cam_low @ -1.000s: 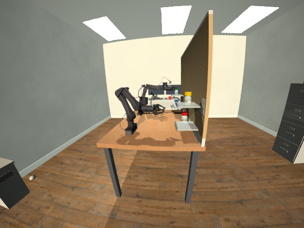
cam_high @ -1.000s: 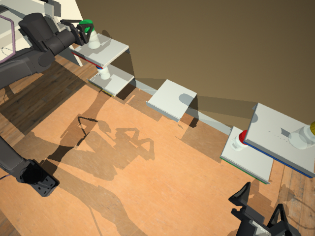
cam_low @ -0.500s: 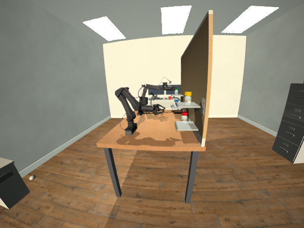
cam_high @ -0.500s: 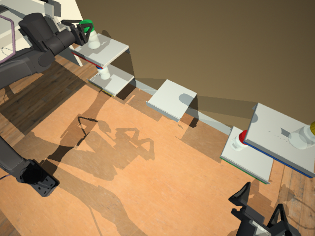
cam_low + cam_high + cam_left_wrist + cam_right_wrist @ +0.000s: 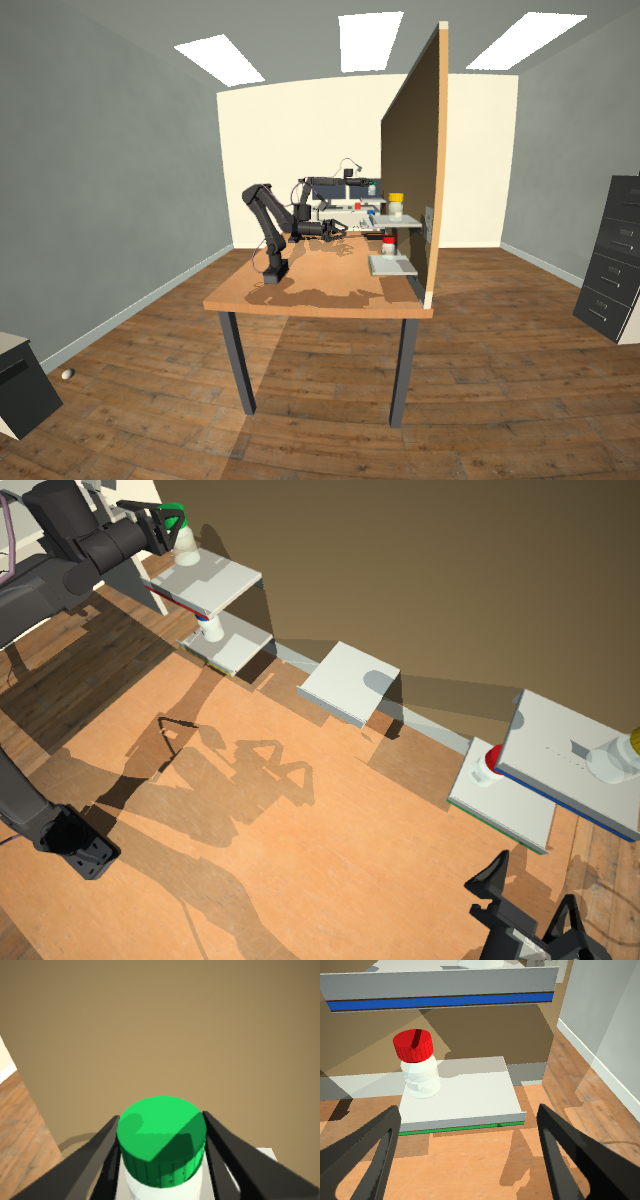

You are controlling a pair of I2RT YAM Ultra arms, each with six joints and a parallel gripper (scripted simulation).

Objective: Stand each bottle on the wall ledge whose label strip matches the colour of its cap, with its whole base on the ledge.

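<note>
My left gripper is now 50 mm above the green-capped bottle. Round my left hand: red-capped bottle: 770 mm to the right, 270 mm below, 80 mm behind; blue-capped bottle: 270 mm below, 10 mm behind; brown wall: 450 mm to the right, 60 mm ahead, 30 mm above.
</note>
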